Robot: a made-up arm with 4 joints.
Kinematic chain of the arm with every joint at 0, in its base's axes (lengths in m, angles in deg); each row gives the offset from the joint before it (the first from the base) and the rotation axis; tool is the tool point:
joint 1: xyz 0 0 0.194 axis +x
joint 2: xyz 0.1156 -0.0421 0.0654 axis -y
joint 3: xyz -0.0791 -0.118 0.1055 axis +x
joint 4: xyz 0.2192 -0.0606 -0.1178 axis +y
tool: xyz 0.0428 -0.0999 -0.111
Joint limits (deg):
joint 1: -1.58..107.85
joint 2: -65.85..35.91
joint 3: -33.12..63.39
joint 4: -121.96..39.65
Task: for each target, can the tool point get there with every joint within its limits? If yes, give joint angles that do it. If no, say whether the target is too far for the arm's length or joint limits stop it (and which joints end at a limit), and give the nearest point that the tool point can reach.
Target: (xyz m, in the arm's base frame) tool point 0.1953 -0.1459 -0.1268
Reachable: yes | joints 38.63 -42.23 1.68 -15.03
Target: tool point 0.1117 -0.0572 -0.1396
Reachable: yes | joints 59.20 -45.42 1.16 25.70
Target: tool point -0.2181 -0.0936 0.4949
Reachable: no: joint limits stop it (at a limit: joint 1, joint 2, joint 3, joint 4) | nearest point 0.0285 0.0895 0.1957 | short by 0.429 m
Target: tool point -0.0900 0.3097 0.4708
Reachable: no: joint limits stop it (at a limit: joint 1, joint 2, joint 3) | nearest point 0.0667 0.1666 0.2158 | short by 0.332 m
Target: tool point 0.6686 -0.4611 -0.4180
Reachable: no: too far | nearest point 0.3533 -0.2509 -0.1390 | short by 0.471 m
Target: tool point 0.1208 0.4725 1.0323
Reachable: no: too far | nearest point 0.1172 0.1791 0.2151 | short by 0.868 m
